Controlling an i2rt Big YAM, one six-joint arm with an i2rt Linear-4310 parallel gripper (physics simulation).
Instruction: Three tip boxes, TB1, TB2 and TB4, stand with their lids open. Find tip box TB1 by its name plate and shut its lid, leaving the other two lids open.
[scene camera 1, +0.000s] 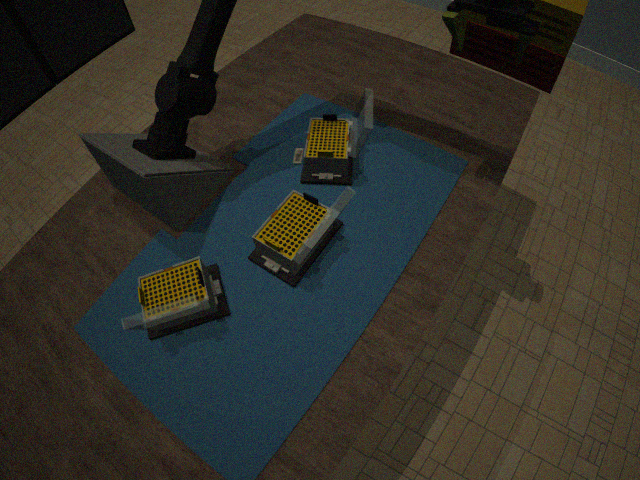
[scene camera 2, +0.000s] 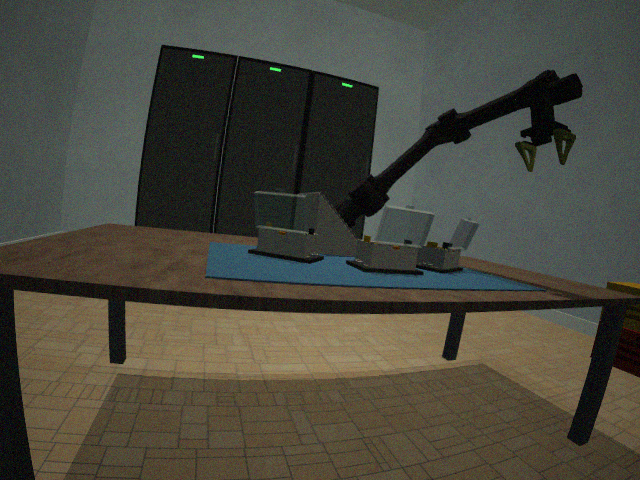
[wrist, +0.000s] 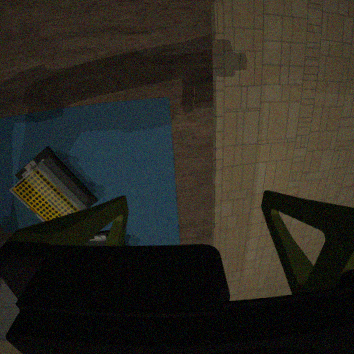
I see my gripper (scene camera 1: 487, 58), a tip box TB2 (scene camera 1: 285, 232), a tip box TB4 (scene camera 1: 328, 136), a tip box TB1 (scene camera 1: 186, 280) and a blue mat (scene camera 1: 233, 389).
My gripper is seen too in scene camera 2 (scene camera 2: 545, 168) and in the wrist view (wrist: 195, 201). The blue mat also shows in scene camera 2 (scene camera 2: 225, 261) and in the wrist view (wrist: 116, 148). The wrist view does not show the tip box TB2, which is hidden by my gripper. The wrist view misses the tip box TB1, which is hidden by my gripper.
